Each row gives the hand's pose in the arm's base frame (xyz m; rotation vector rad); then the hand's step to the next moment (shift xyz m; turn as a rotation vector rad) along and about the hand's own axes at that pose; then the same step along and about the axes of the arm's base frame.
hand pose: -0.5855 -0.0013 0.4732 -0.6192 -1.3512 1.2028
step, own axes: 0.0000 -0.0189 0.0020 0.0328 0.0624 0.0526
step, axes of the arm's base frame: 0.0036 -0.0068 0.0174 -0.0736 0.0350 -0.0330
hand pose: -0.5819 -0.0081 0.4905 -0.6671 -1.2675 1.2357
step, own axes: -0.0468 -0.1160 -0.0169 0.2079 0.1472 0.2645
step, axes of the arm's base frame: 0.0588 -0.0714 0.0859 -0.3254 0.1702 0.0002
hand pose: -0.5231 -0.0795 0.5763 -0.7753 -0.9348 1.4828
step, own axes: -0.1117 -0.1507 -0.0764 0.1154 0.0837 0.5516
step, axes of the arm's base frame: 0.1503 -0.0982 0.0937 -0.5369 0.0440 0.1855
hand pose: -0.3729 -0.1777 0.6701 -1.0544 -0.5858 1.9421
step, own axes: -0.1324 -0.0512 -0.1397 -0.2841 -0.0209 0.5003
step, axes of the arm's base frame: 0.1807 -0.0811 0.0213 -0.3258 -0.2325 0.4139
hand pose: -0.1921 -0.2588 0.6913 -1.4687 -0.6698 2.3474
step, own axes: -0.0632 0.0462 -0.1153 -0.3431 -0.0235 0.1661
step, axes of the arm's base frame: 0.1313 -0.0427 -0.0190 0.0006 -0.1813 0.3361
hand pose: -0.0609 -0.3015 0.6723 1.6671 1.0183 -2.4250
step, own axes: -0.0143 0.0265 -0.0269 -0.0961 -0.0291 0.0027
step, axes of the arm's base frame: 0.0381 -0.0114 -0.0068 0.0279 -0.0101 0.0959
